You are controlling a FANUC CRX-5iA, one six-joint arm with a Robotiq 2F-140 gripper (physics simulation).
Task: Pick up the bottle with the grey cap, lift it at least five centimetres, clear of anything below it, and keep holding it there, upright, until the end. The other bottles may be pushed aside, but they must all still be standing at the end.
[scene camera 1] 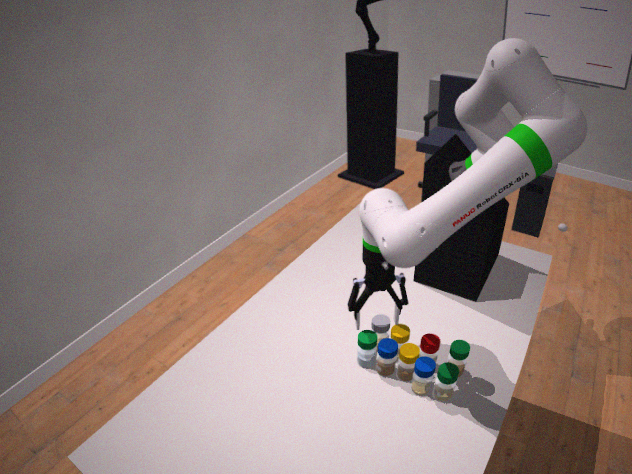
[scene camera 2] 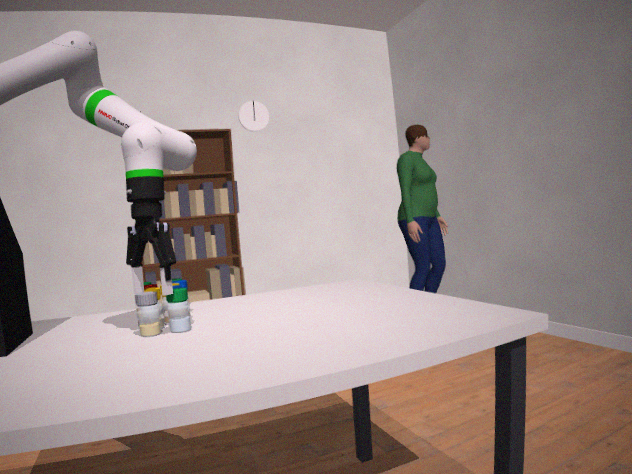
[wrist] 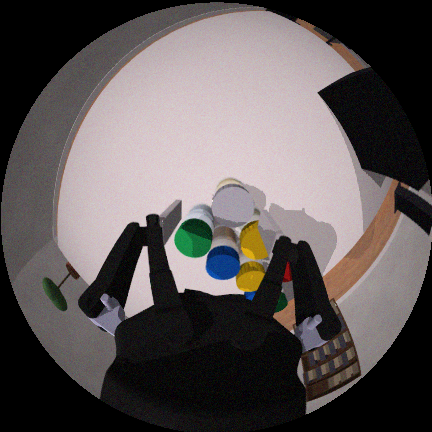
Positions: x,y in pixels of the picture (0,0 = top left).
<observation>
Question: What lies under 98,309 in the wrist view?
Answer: My gripper.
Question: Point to a green-capped bottle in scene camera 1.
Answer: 367,339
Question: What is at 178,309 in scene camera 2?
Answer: A green-capped bottle.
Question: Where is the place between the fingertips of my gripper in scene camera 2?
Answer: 153,293
</observation>
